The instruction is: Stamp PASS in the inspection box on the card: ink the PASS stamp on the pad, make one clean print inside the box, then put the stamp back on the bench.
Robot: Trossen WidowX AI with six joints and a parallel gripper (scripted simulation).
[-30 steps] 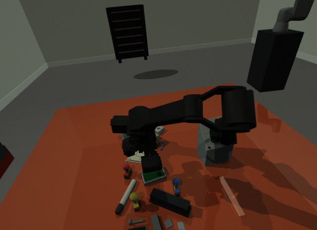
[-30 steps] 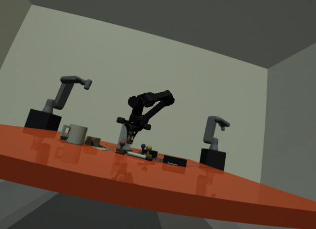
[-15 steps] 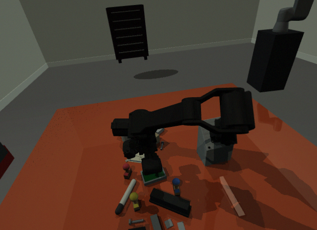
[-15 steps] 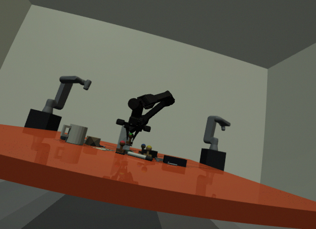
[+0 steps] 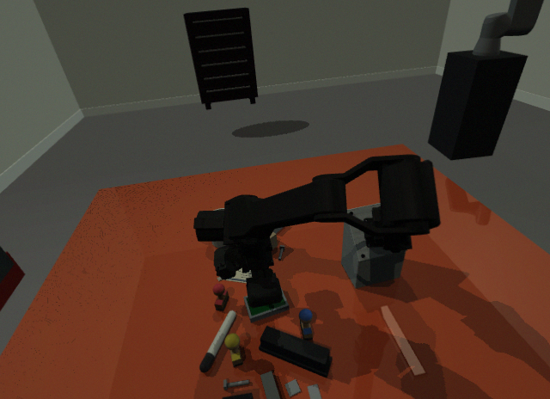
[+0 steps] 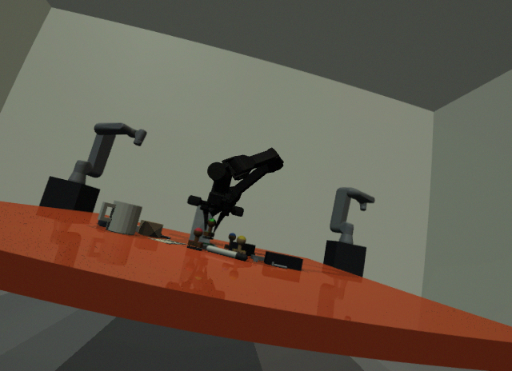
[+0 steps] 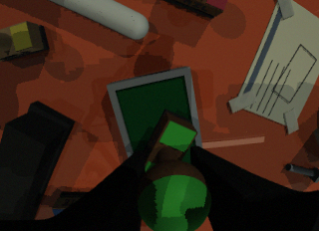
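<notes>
Right now my gripper tip is 5 cm above the green ink pad. The rest, counted from my gripper tip: green-knobbed stamp right at my gripper tip; blue-knobbed stamp 8 cm to the left, 8 cm behind, 4 cm below; red-knobbed stamp 10 cm ahead, 4 cm below, 2 cm to the right.
</notes>
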